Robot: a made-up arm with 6 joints.
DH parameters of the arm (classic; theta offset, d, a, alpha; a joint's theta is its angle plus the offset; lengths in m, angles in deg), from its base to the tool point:
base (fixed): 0 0.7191 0.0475 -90
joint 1: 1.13 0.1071 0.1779 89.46
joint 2: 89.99 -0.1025 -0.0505 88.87
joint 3: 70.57 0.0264 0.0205 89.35
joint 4: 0 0.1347 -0.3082 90.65
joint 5: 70.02 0.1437 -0.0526 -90
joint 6: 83.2 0 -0.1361 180
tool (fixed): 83.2 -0.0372 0 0
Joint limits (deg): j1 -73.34..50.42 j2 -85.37..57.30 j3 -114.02..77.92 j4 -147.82..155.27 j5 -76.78..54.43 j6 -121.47..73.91
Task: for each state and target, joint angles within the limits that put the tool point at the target. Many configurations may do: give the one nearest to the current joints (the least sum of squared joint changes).
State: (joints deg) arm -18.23 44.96 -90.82 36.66 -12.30 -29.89
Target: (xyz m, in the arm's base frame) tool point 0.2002 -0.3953 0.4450
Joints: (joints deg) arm 9.82 48.60 -63.46 20.78 -39.91 -34.30
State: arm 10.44 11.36 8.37 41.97 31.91 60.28
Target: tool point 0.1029 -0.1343 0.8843
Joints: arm 48.25 48.96 35.37 82.23 31.82 45.08
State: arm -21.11 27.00 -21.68 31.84 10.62 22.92
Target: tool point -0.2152 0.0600 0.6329
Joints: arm 9.09 17.25 -14.63 56.22 8.65 19.13
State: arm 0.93 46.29 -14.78 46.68 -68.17 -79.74
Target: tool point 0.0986 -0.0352 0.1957
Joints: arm -15.04 32.99 1.70 24.33 -76.78 -87.36
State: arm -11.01 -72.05 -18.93 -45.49 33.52 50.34
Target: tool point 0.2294 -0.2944 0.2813
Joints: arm 20.54 -37.73 -47.11 -82.21 47.05 58.42
